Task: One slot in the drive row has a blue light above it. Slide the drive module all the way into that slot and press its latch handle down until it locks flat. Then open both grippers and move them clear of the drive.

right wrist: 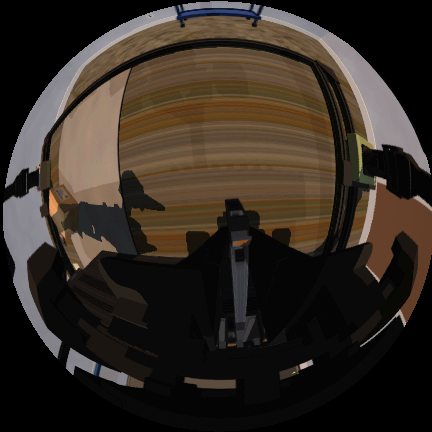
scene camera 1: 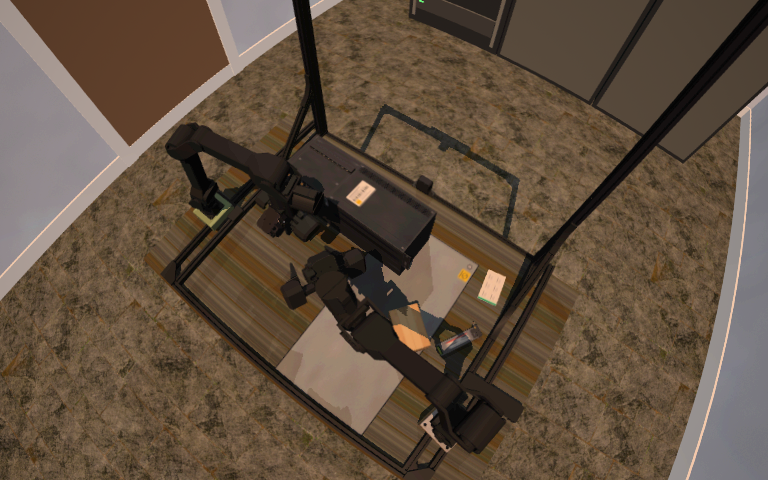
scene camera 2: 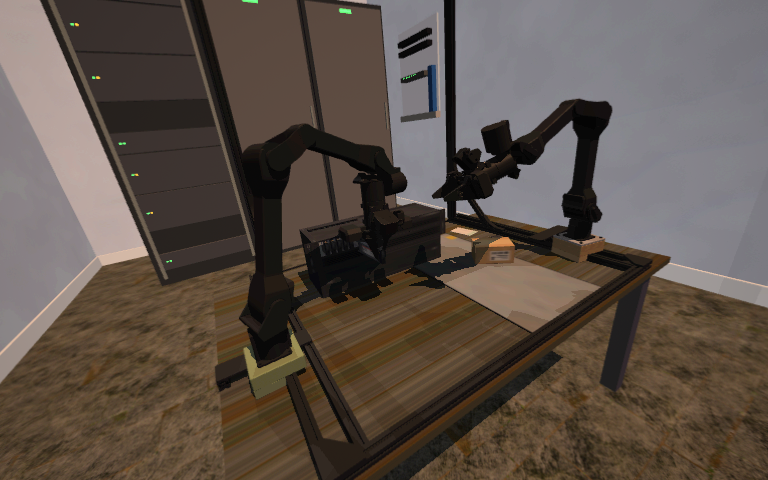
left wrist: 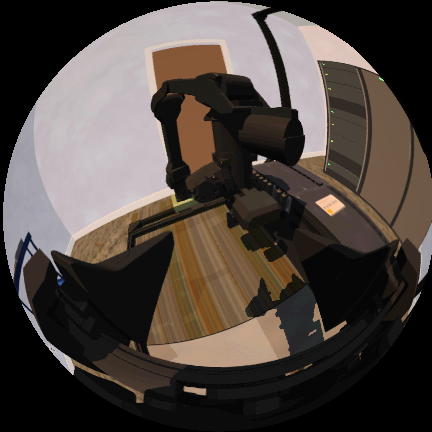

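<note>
The drive module is a narrow grey bar with a dark outer end and an orange tab. It stands out from the drive row, and its inner end is near the other drives. Whether that end is inside a slot, and how its latch handle stands, I cannot tell. My right gripper is shut on the module, in front of the black chassis. A tiny blue spot shows by the row in the right wrist view. My left gripper is open and empty, in the air away from the module.
A cardboard box stands on the grey mat. A small device and a printed card lie toward the right in scene camera 1. Dark frame rails border the table.
</note>
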